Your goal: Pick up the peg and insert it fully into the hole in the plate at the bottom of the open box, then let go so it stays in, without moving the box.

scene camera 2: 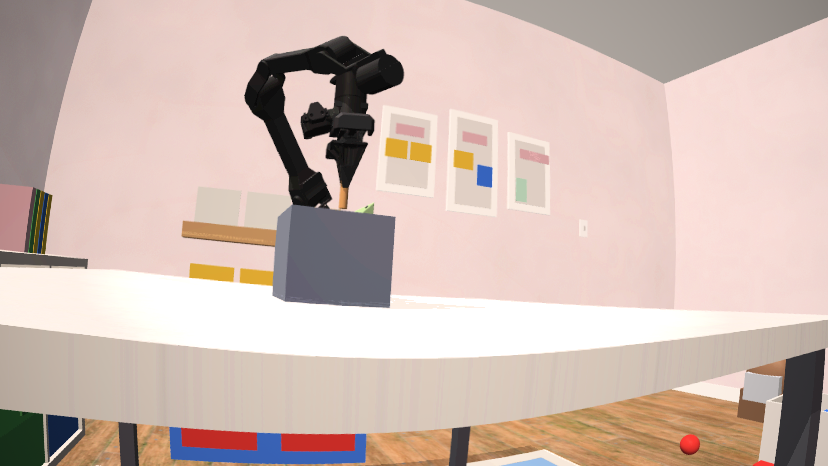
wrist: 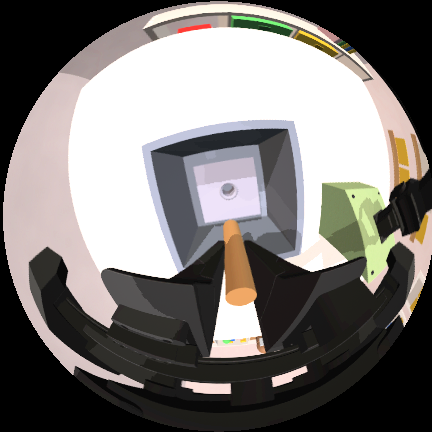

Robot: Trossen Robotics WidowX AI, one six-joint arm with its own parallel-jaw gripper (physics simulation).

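Where they show: gripper, between the fingertips: [scene camera 2: 344,188] [wrist: 233,245]; arm's base, origin of its link: [wrist: 381,225].
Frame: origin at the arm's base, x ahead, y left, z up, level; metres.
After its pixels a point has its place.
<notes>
The orange-brown peg [scene camera 2: 343,197] {y -0.089, x 0.330, z 0.021 m} [wrist: 236,257] {y -0.094, x 0.322, z 0.062 m} is upright between the fingers of my gripper [scene camera 2: 345,184] {y -0.086, x 0.323, z 0.037 m} [wrist: 233,245] {y -0.086, x 0.323, z 0.037 m}, which is shut on it. In the scene view the peg's lower end is at about the height of the rim of the grey box [scene camera 2: 338,260] {y -0.112, x 0.398, z -0.083 m} [wrist: 298,190] {y -0.103, x 0.245, z -0.011 m}; whether it is inside the opening is hard to tell there. In the wrist view the peg's far end overlaps the box's near inner wall. The pale plate [wrist: 210,205] {y -0.086, x 0.349, z -0.091 m} lies at the box's bottom, with the round hole [wrist: 228,189] near its middle. The scene view hides the plate and hole behind the box wall.
The box stands on the white table [scene camera 2: 492,335] {y -0.098, x 0.747, z -0.149 m} [wrist: 110,125] {y -0.338, x 0.554, z -0.148 m}. A light green wedge-shaped block [scene camera 2: 366,208] {y 0.040, x 0.103, z 0.047 m} [wrist: 340,212] {y -0.026, x 0.104, z -0.073 m} is beside the box, on the right in the wrist view, with the arm's base [wrist: 407,207] at it.
</notes>
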